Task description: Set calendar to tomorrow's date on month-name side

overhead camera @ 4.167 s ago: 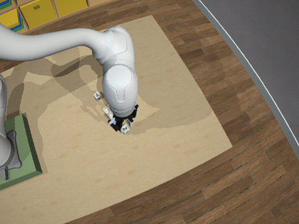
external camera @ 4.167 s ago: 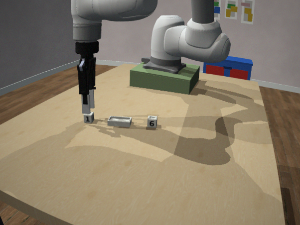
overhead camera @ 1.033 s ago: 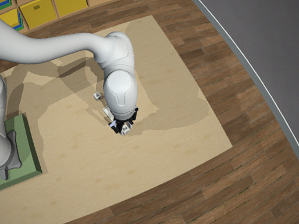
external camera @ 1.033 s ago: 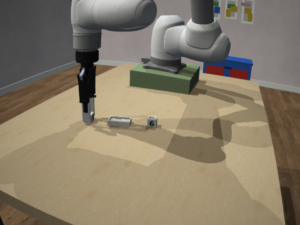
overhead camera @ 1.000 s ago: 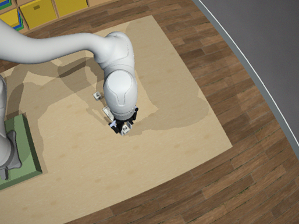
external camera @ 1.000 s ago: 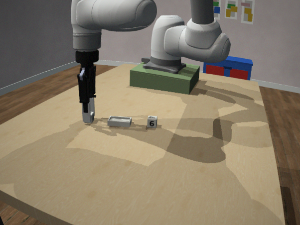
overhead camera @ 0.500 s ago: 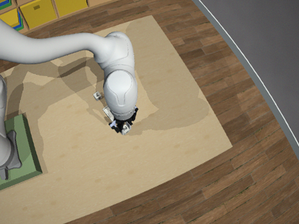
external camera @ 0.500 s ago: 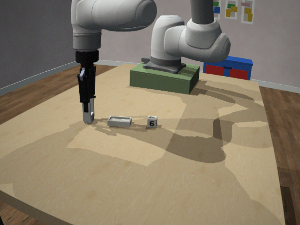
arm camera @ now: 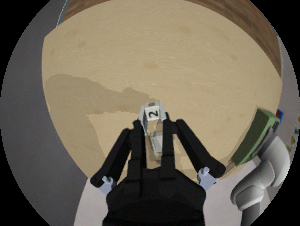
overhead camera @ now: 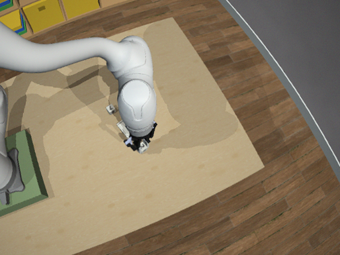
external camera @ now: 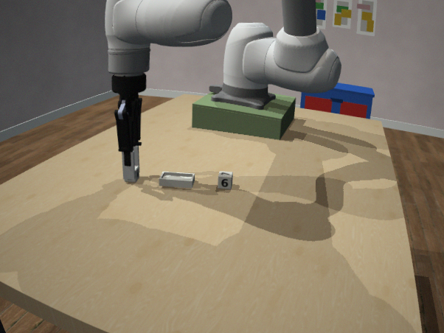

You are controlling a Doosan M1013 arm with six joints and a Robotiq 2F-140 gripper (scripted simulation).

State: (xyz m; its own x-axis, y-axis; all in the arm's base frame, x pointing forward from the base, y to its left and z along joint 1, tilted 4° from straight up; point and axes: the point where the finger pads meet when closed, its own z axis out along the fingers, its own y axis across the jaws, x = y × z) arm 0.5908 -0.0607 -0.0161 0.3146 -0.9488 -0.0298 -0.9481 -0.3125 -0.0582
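The grey tray lies 30 mm behind my hand, 100 mm to the left of it and 30 mm below it.
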